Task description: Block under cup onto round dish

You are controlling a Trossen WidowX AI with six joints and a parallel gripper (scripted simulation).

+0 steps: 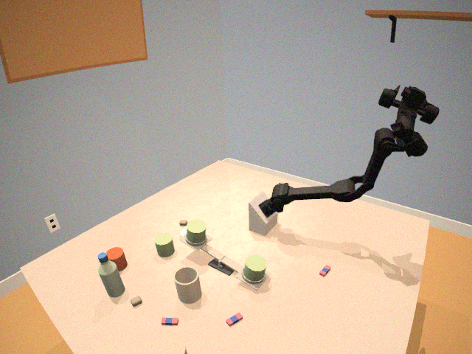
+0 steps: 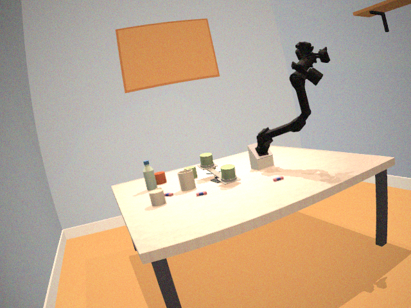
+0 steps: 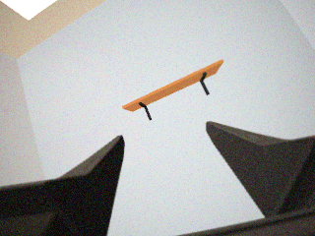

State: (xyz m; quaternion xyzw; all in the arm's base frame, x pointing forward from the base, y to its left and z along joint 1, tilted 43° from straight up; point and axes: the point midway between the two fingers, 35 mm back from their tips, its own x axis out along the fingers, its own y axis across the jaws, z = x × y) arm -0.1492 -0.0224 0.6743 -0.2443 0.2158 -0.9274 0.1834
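Right now the grey block is 570 mm below my gripper tip, 500 mm ahead of it and 300 mm to the right of it. Also, from my gripper tip: white round dish 680 mm to the right, 610 mm below, 440 mm ahead; red cylinder 760 mm ahead, 730 mm to the right, 570 mm below; beige cup 680 mm ahead, 570 mm below, 440 mm to the right.
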